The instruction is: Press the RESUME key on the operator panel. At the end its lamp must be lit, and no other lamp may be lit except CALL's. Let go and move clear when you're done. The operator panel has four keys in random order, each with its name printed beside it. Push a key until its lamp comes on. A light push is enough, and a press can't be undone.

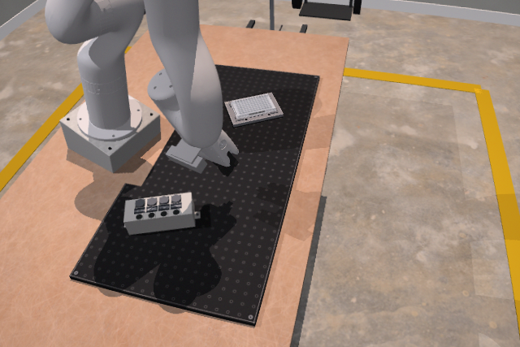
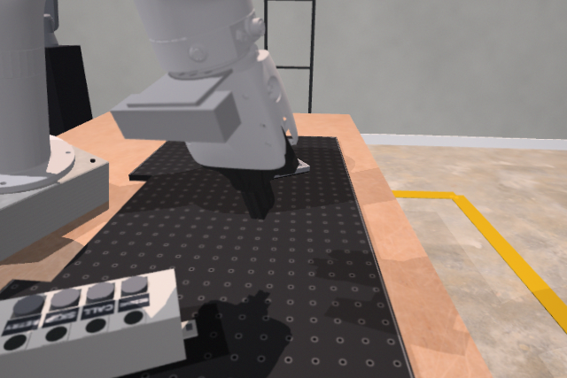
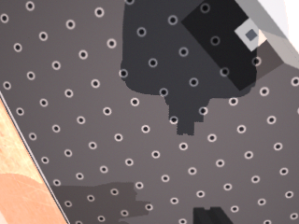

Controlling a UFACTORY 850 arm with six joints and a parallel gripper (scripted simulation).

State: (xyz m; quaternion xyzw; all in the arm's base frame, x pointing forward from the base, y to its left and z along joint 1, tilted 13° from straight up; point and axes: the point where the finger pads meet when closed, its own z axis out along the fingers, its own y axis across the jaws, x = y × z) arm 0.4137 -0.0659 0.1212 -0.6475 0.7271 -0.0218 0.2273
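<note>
Right now the grey operator panel is 13 cm behind my hand, 12 cm to the right of it and 7 cm below it. Also, from my hand: white well plate (35 cm to the left, 10 cm below, 10 cm behind).
</note>
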